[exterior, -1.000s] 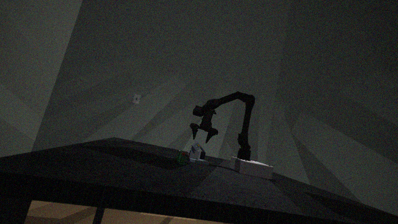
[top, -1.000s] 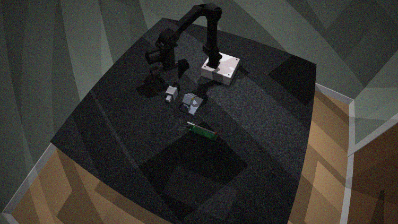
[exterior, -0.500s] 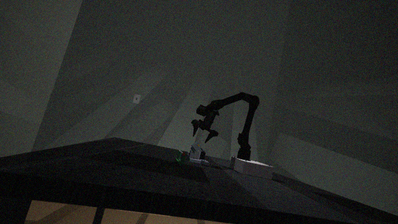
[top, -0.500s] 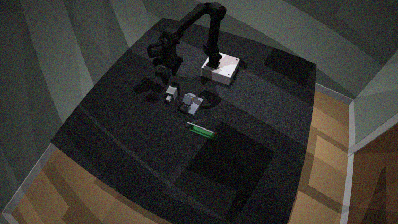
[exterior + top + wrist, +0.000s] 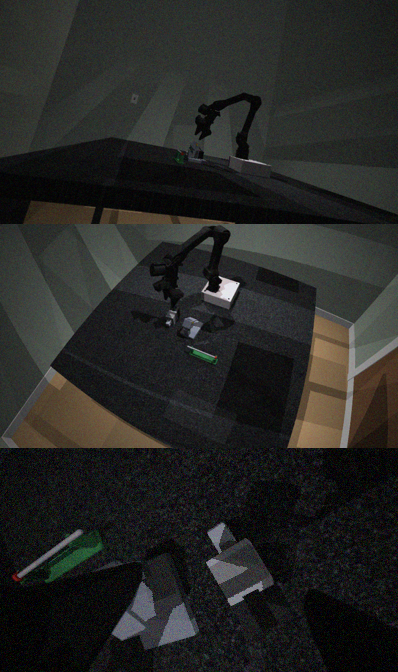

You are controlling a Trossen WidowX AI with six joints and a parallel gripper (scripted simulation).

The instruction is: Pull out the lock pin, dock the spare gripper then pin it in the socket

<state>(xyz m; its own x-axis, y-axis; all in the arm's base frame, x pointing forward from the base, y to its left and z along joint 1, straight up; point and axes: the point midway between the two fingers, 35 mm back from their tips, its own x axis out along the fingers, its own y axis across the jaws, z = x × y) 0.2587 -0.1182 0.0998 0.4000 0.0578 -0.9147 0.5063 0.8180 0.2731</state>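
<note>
My gripper tip is 11 cm above the spare gripper. Round my gripper tip: green pad (26 cm to the left, 12 cm ahead, 11 cm below); then socket (13 cm to the left, 8 cm below, 2 cm ahead).
</note>
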